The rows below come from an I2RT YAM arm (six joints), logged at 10 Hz.
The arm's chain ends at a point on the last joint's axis. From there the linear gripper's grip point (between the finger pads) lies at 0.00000 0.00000 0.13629 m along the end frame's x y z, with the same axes.
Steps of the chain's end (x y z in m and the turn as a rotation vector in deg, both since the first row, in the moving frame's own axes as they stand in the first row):
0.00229 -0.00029 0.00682 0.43 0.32 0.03
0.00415 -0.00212 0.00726 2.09 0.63 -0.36
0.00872 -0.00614 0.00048 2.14 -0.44 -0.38
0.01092 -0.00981 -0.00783 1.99 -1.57 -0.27
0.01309 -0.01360 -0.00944 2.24 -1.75 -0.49
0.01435 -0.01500 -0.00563 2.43 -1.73 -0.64
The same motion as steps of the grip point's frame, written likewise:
0.00305 -0.00131 0.00681 0.43 0.32 0.03
0.00563 -0.00709 0.00716 2.09 0.63 -0.36
0.00766 -0.01123 0.00038 2.14 -0.44 -0.38
0.00718 -0.01453 -0.00796 1.99 -1.57 -0.27
0.00891 -0.01891 -0.00961 2.24 -1.75 -0.49
0.01020 -0.02075 -0.00581 2.43 -1.73 -0.64

